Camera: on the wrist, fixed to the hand. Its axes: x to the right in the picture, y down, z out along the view.
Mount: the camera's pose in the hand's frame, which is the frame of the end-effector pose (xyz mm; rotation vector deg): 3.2 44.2 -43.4 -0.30 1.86 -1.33
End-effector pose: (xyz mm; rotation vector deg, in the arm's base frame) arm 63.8 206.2 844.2 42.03 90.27 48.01
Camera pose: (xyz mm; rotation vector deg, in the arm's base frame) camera 21.0 227.8 883.6 40.10 92.09 48.15
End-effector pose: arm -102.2 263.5 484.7 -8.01 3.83 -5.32
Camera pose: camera -98.3 300.9 435.3 -8.27 5.61 -6.77
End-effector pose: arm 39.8 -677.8 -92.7 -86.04 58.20 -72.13
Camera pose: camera -4.4 -697.8 -131.3 -86.25 58.79 -74.58
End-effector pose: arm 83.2 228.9 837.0 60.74 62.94 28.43
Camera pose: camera 52.7 270.4 871.5 59.40 65.11 28.59
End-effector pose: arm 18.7 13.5 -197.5 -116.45 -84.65 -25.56
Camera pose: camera 64.3 -21.0 -173.4 -114.86 -84.98 -28.11
